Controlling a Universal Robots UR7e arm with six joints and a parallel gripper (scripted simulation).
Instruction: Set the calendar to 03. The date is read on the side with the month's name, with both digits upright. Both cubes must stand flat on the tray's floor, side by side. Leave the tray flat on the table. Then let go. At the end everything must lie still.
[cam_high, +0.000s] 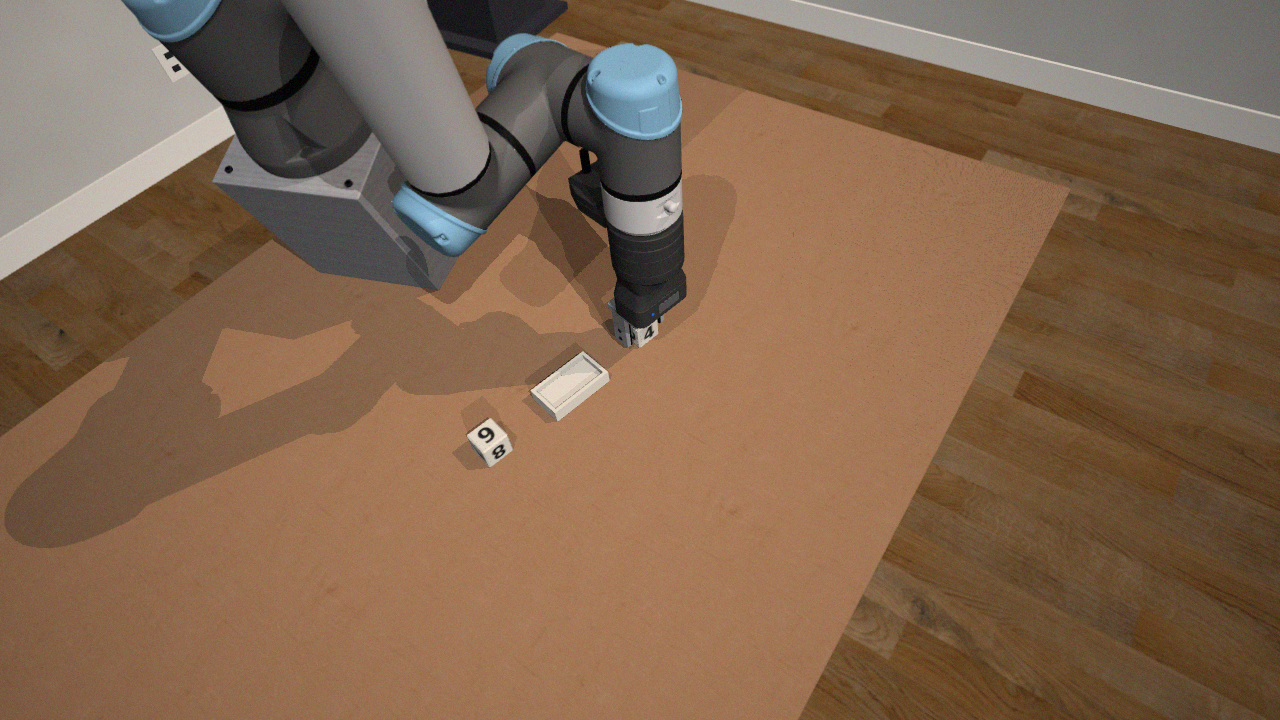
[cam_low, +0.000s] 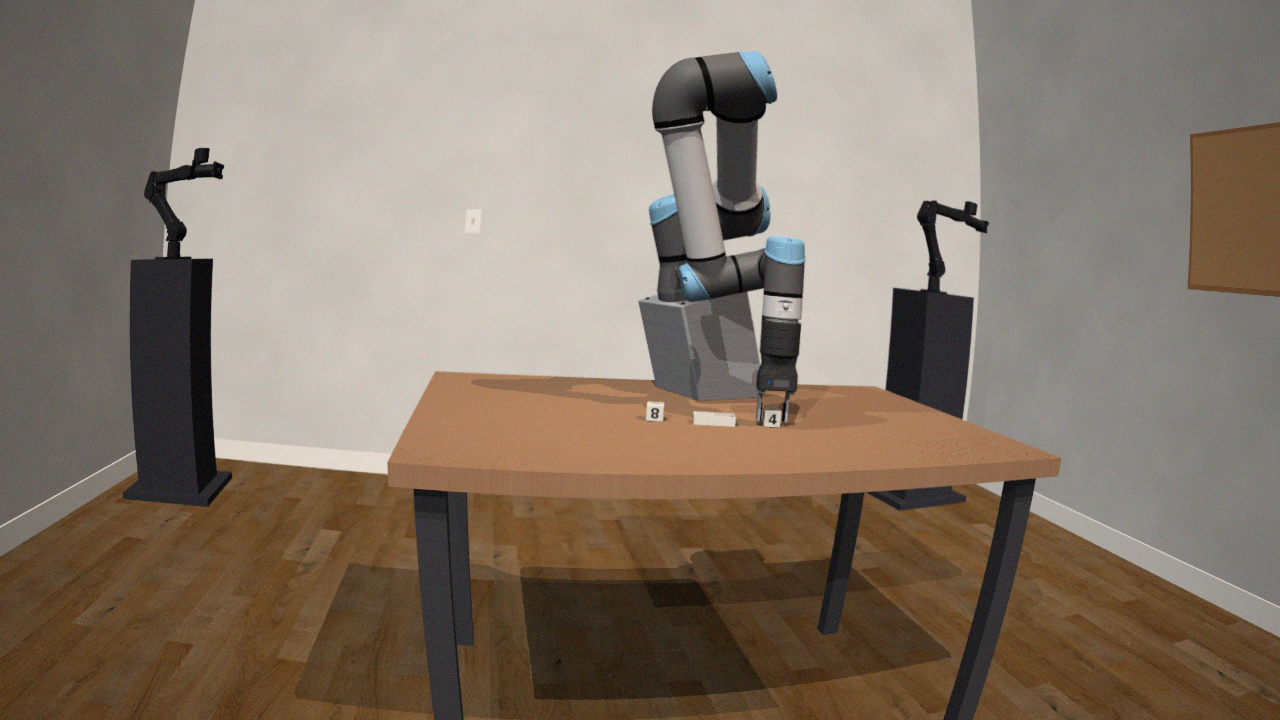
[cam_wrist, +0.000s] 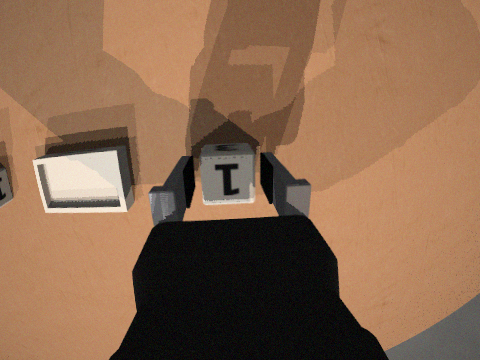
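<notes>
Now: the white tray 3 cm behind my hand, 11 cm to the right of it and 2 cm below it.
</notes>
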